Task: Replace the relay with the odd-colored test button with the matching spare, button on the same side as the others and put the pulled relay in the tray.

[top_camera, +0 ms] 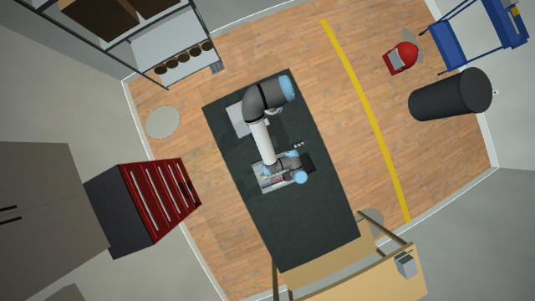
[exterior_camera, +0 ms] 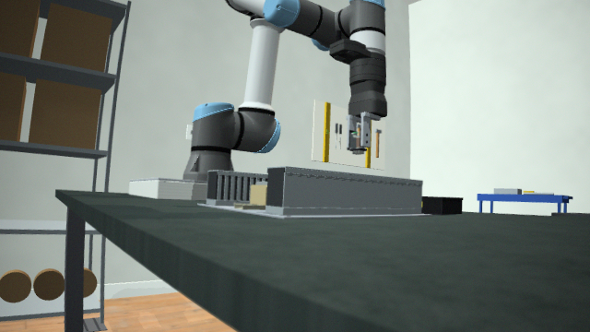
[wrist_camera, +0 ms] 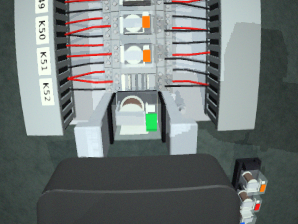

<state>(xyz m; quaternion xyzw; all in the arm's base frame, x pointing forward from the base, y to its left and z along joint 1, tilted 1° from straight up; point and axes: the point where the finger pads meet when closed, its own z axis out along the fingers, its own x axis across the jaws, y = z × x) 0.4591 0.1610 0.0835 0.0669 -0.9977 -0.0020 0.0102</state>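
Now: hand 1 cm short of the tray, 17 cm to the right of it and 12 cm above it. From my hand the other things lie so: panel: 1 cm ahead, 10 cm to the right, 14 cm below; white relay: 1 cm below.
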